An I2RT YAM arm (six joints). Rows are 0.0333 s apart.
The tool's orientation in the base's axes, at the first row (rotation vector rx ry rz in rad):
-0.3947, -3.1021, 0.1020
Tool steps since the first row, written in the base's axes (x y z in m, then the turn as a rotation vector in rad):
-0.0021, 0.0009, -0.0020, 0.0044, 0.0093, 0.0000
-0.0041, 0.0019, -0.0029, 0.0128, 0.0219, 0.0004
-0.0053, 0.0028, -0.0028, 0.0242, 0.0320, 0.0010
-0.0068, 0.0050, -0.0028, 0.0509, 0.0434, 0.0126
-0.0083, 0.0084, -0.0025, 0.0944, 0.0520, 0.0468
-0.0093, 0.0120, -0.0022, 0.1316, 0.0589, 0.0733
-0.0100, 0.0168, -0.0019, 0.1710, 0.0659, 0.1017
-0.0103, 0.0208, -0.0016, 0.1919, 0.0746, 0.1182
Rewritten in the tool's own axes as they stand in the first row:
0.0022, 0.0005, 0.0020, -0.0019, 0.0101, -0.0007
0.0044, 0.0010, 0.0029, -0.0069, 0.0243, -0.0020
0.0058, 0.0016, 0.0027, -0.0154, 0.0369, -0.0035
0.0078, 0.0033, 0.0026, -0.0383, 0.0538, -0.0164
0.0101, 0.0062, 0.0021, -0.0781, 0.0707, -0.0520
0.0120, 0.0094, 0.0016, -0.1123, 0.0849, -0.0796
0.0139, 0.0139, 0.0010, -0.1486, 0.0996, -0.1092
0.0152, 0.0176, 0.0005, -0.1666, 0.1122, -0.1267

